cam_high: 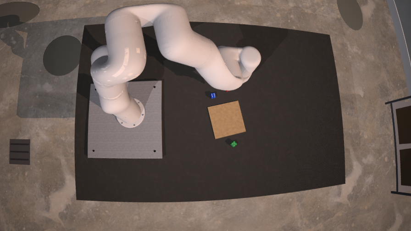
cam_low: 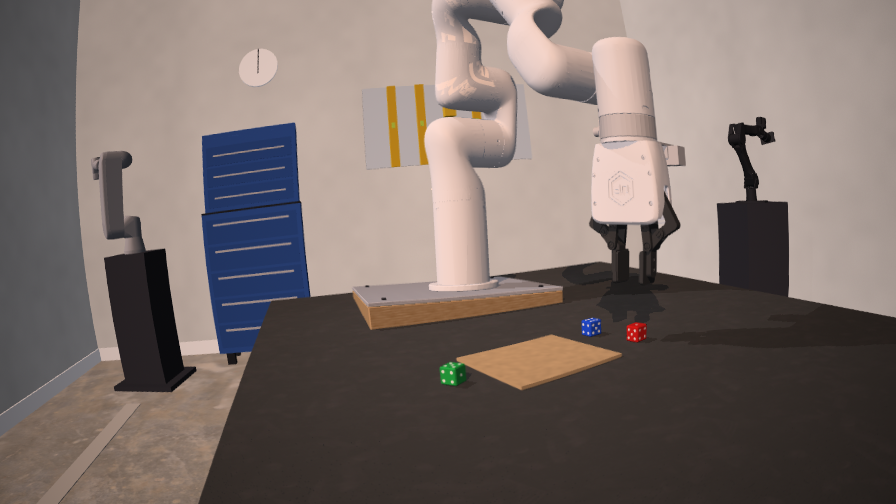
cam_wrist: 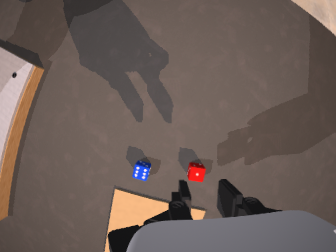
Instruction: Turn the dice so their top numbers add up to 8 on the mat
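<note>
The red die lies 8 cm below my hand. From my hand the other things lie so: tan mat (13 cm to the right, 9 cm below, 2 cm ahead); then green die (23 cm to the right, 8 cm below, 6 cm ahead); then blue die (8 cm below, 6 cm behind, 4 cm to the right).
</note>
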